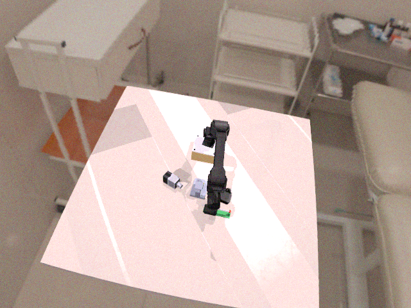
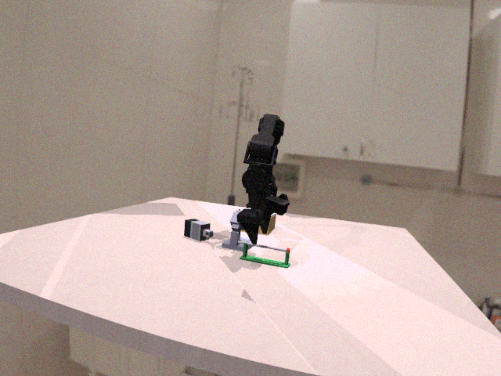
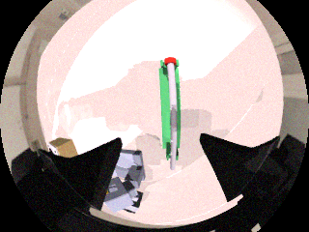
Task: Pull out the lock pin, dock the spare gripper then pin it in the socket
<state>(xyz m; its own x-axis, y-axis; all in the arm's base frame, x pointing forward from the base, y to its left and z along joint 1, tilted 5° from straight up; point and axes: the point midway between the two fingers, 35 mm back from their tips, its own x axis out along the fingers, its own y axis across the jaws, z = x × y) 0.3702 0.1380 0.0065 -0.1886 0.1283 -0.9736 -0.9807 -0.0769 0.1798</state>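
The green rack lies 10 mm ahead of my gripper tip, 30 mm to the left of it and 40 mm below it. Round my gripper tip: grey mount: 70 mm behind, 100 mm to the right, 10 mm below; then spare gripper: 70 mm behind, 240 mm to the right, 30 mm below.
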